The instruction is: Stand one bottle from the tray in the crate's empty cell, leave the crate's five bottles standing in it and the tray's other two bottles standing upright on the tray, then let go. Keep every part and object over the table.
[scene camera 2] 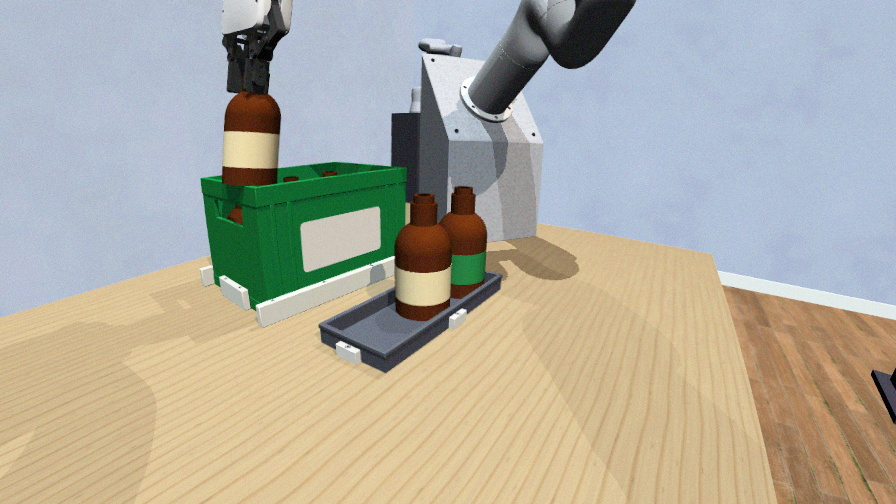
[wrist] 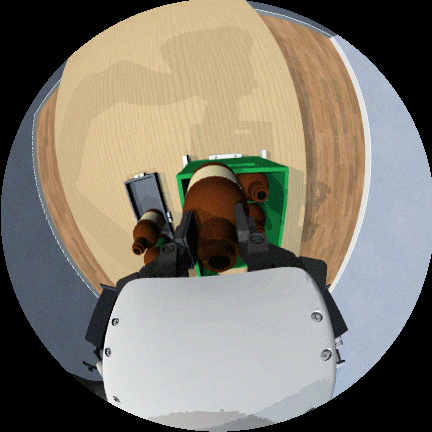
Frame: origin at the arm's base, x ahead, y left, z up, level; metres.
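Where they show: gripper, fingertip midpoint: (scene camera 2: pixel 246 92) (wrist: pixel 214 220); arm's base, link origin: (scene camera 2: pixel 485 100).
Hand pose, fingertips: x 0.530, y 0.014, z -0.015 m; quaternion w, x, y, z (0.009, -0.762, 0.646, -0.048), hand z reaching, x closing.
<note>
Each offset is from my fingertips to the top centre of the thing. "pt": to the spot under its first point.
My gripper (scene camera 2: pixel 248 84) (wrist: pixel 214 220) is shut on the neck of a brown bottle with a cream label {0.008 m back, 0.002 m right, 0.037 m up} (scene camera 2: pixel 251 149) (wrist: pixel 215 200). The bottle is upright, its base at the rim level of the green crate {0.110 m back, 0.048 m right, 0.116 m down} (scene camera 2: pixel 338 194) (wrist: pixel 282 210), over the crate's near end in the scene view. The crate's near rim hides the very bottom of the bottle. Other bottles stand in the crate; a brown one {0.022 m back, 0.087 m right, 0.128 m down} (wrist: pixel 256 187) shows beside the held bottle in the wrist view. A cream-label bottle {0.151 m back, 0.175 m left, 0.131 m down} (scene camera 2: pixel 423 269) (wrist: pixel 148 227) and a green-label bottle {0.239 m back, 0.167 m left, 0.131 m down} (scene camera 2: pixel 466 250) stand upright on the dark tray {0.149 m back, 0.178 m left, 0.266 m down} (scene camera 2: pixel 357 338) (wrist: pixel 129 192).
White blocks (scene camera 2: pixel 325 291) (wrist: pixel 225 156) border the crate, and small white blocks {pt 0.006 m back, 0.204 m left, 0.280 m down} (scene camera 2: pixel 347 352) touch the tray. The robot's grey base (scene camera 2: pixel 488 181) stands behind the crate and tray. The wooden table's edge (scene camera 2: pixel 739 351) runs down the right of the scene view.
</note>
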